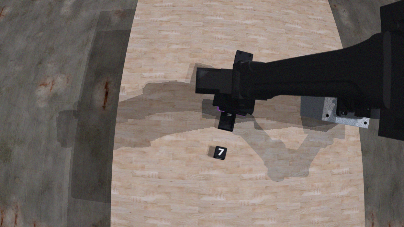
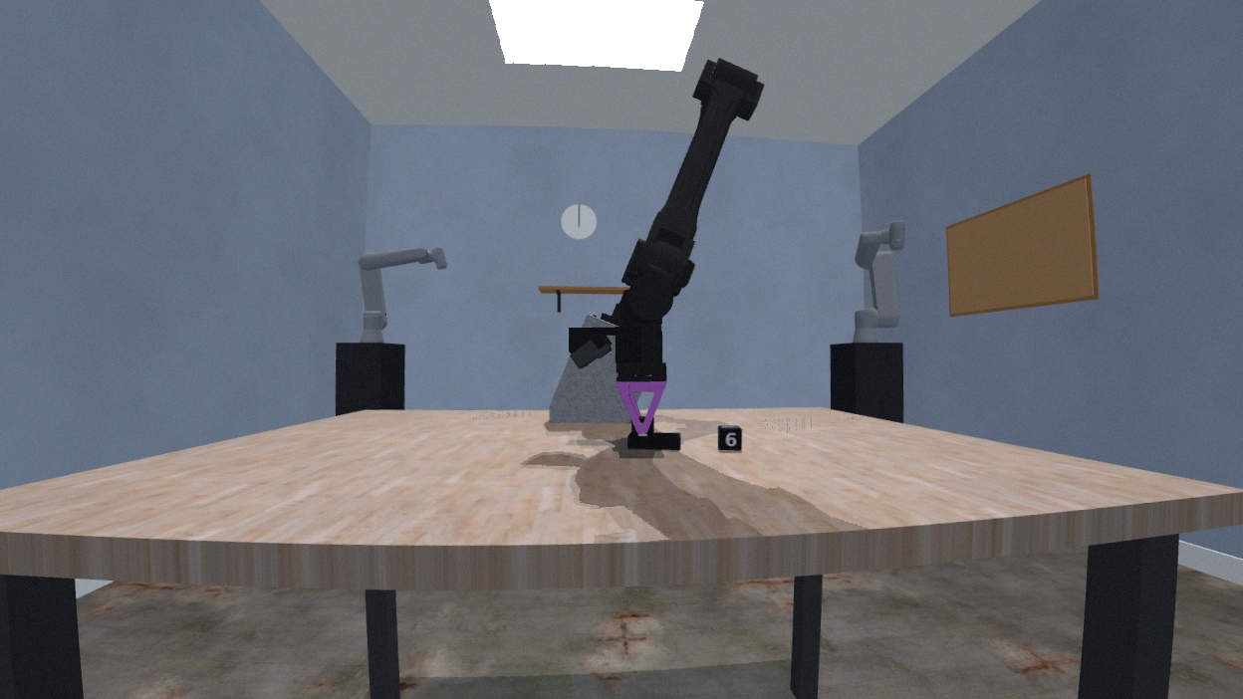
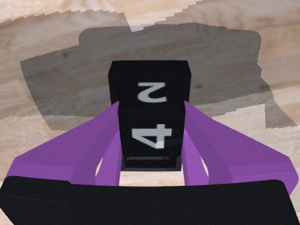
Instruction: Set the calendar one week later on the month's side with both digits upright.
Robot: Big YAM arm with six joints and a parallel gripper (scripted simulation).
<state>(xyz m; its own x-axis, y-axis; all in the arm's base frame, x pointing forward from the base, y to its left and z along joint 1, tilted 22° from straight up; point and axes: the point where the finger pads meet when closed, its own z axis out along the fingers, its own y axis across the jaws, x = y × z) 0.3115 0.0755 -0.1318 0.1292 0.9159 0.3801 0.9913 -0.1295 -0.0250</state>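
Right now my hand is 2 cm to the right of the black tray and 2 cm above it. The rest, counted from my hand: black cube 2 cm ahead, 12 cm to the left, 1 cm below.
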